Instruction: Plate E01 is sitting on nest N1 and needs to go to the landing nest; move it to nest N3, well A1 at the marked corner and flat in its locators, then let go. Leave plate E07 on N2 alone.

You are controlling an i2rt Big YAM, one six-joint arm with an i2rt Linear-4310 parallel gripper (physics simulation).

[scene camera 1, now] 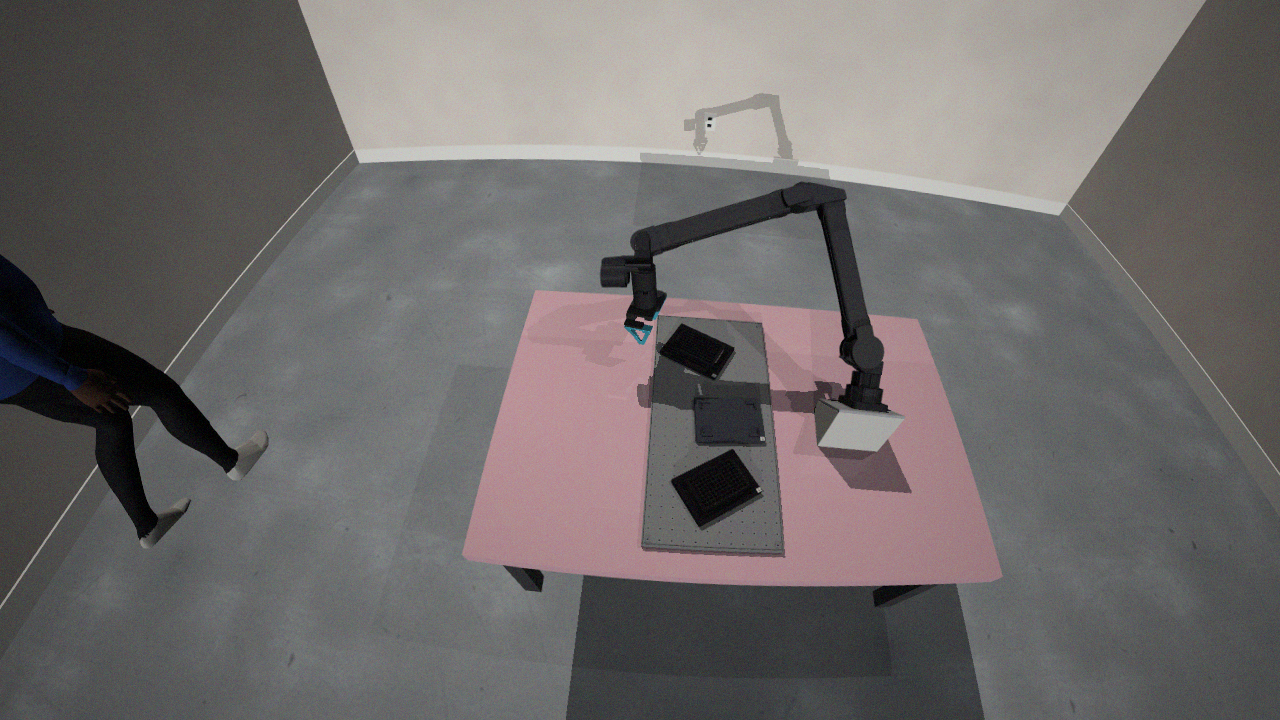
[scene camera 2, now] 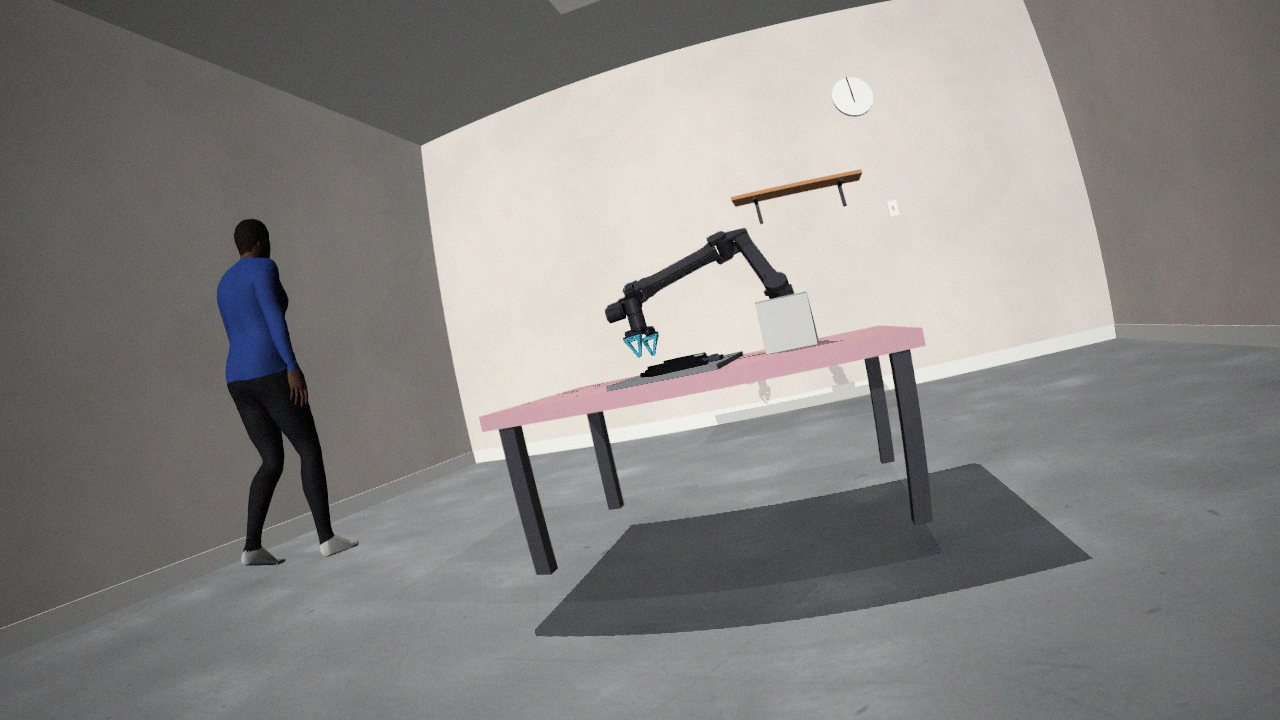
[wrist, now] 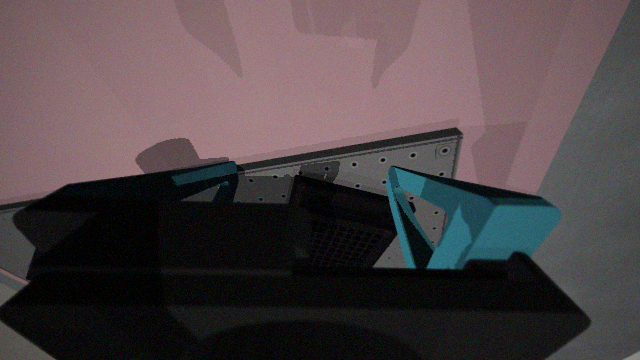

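One black well plate (scene camera 1: 697, 350) (wrist: 345, 242) sits on a dark nest at the far end of the grey perforated base board (scene camera 1: 666, 532) (wrist: 425, 150). Another black plate (scene camera 1: 716, 488) sits on a nest at the near end. The slate-coloured middle nest (scene camera 1: 729, 420) carries no plate. Labels are unreadable, so I cannot tell which nest is N1, N2 or N3, or which plate is E01. My gripper (scene camera 1: 639, 338) (scene camera 2: 644, 354) (wrist: 313, 172) is open and empty, above and left of the far plate in scene camera 1. Its body hides part of that plate in the wrist view.
The base board lies on a pink table (scene camera 1: 554, 465) (scene camera 2: 554, 410). The arm stands on a white block (scene camera 1: 857, 428) (scene camera 2: 787, 322) to the right of the board. A person in a blue top (scene camera 1: 17, 358) (scene camera 2: 250, 308) stands on the floor left of the table.
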